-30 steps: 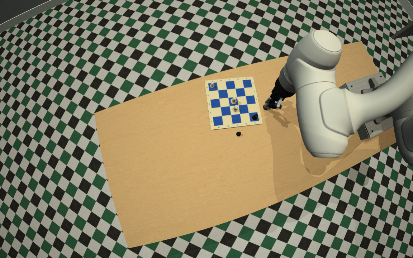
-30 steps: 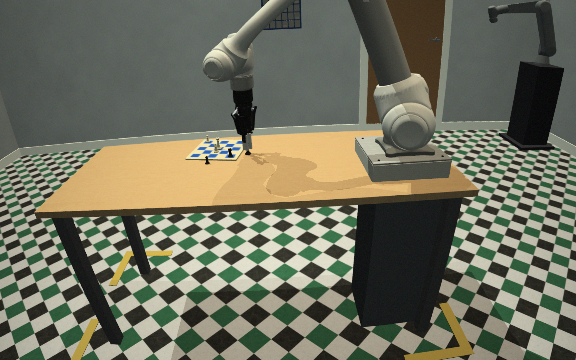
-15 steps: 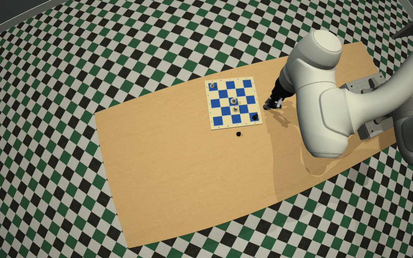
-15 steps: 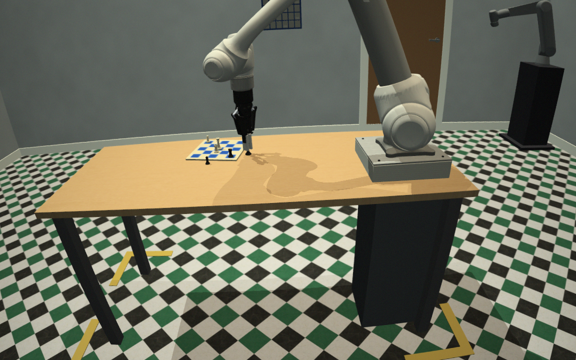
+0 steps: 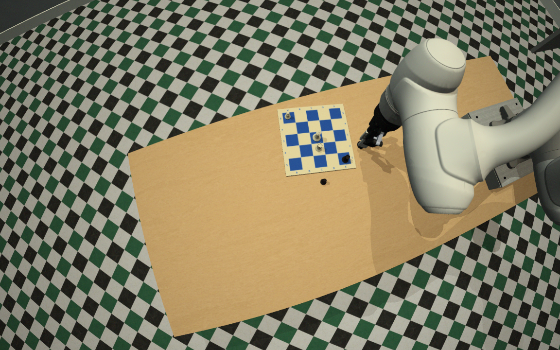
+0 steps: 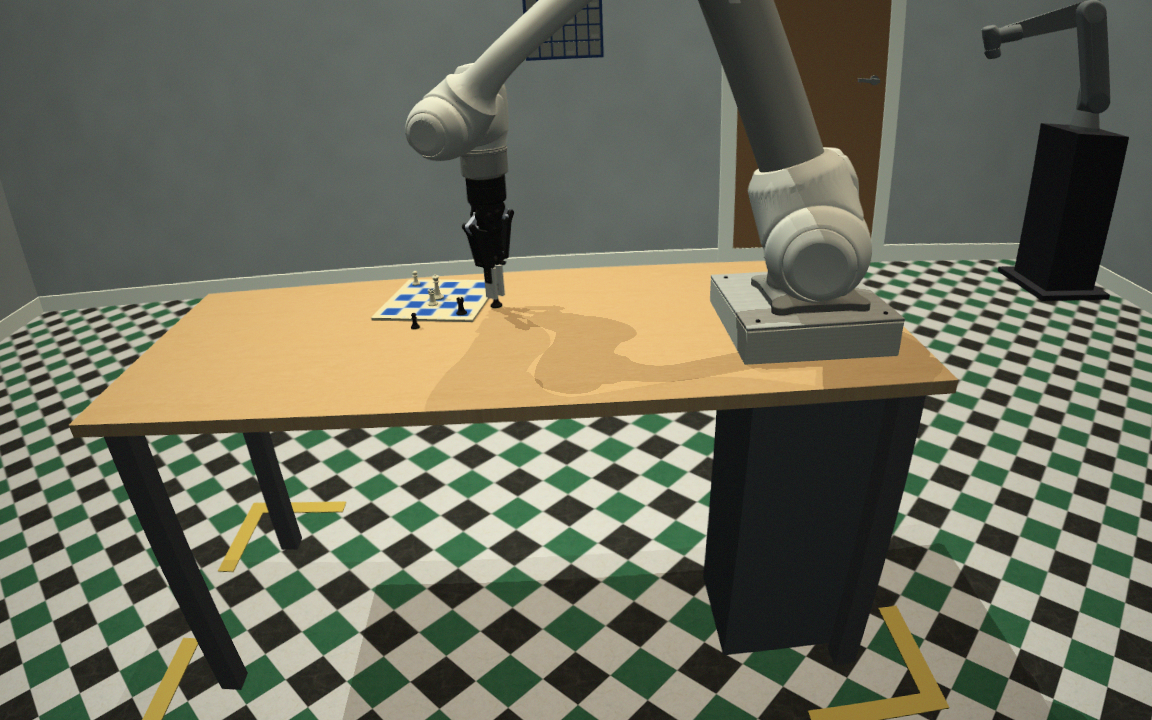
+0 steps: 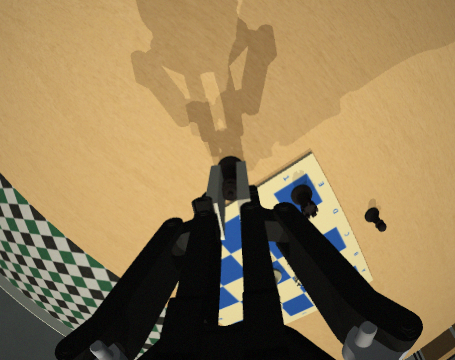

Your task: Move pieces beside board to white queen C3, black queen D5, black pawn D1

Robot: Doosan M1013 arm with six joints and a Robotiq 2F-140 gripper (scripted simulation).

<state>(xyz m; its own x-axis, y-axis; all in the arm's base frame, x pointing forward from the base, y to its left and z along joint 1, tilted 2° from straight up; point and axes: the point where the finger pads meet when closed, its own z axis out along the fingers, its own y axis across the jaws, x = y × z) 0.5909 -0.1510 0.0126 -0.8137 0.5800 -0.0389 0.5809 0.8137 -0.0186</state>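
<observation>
The white queen lies 13 cm ahead of my hand, 6 cm to the right of it and 3 cm below it. Also, from my hand: cream board (13 cm ahead, 6 cm to the right, 6 cm below); black queen (3 cm below); black pawn (15 cm ahead, 8 cm to the left, 5 cm below).
</observation>
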